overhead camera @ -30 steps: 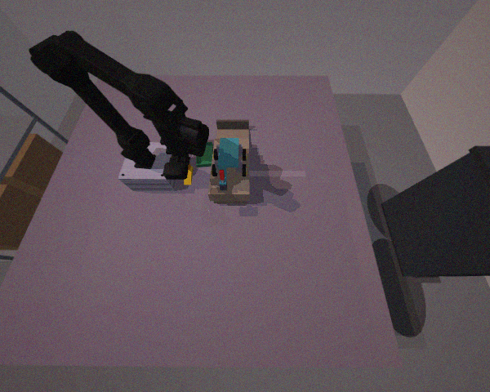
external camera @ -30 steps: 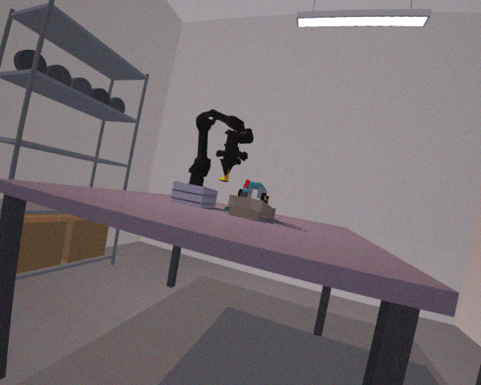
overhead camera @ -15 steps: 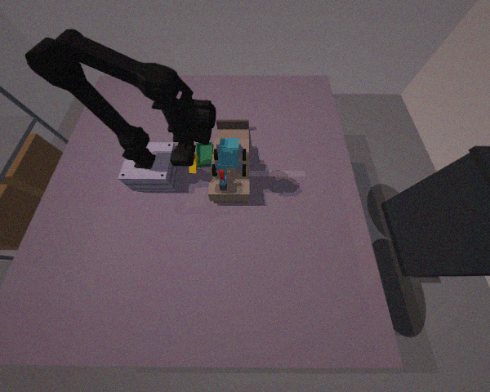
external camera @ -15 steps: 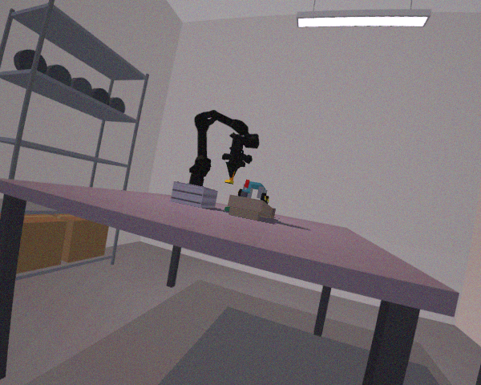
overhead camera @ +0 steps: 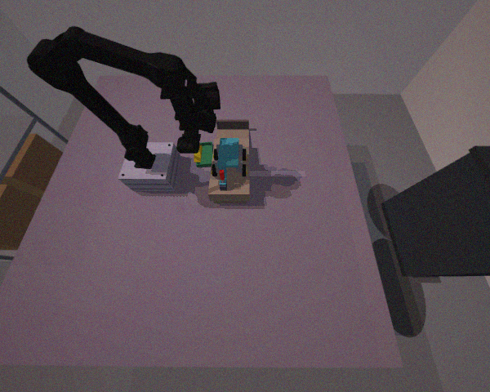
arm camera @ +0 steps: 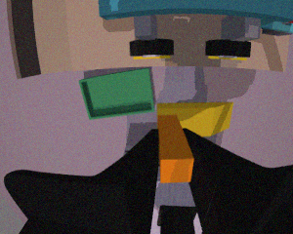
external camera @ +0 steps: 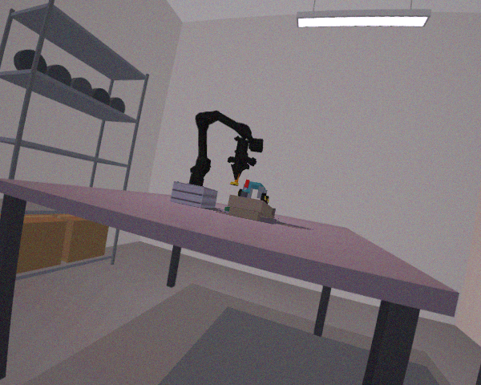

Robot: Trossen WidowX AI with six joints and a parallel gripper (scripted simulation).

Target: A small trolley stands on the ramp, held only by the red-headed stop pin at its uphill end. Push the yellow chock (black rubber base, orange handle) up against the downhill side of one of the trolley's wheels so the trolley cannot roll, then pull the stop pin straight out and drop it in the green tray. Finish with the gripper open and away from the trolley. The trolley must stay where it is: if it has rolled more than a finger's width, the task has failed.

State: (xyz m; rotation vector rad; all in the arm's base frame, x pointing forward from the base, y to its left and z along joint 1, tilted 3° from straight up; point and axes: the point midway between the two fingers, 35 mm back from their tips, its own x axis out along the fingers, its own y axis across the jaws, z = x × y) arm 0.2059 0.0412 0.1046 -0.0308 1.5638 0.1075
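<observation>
My gripper tip is now 10 cm short of the red-headed stop pin, 11 cm to the left of it and 4 cm above it. Also, from my gripper tip: tan ramp 12 cm ahead, 1 cm to the right, 12 cm below; yellow chock 2 cm to the right, 1 cm below; blue trolley 12 cm ahead, 2 cm to the right, 6 cm below.
</observation>
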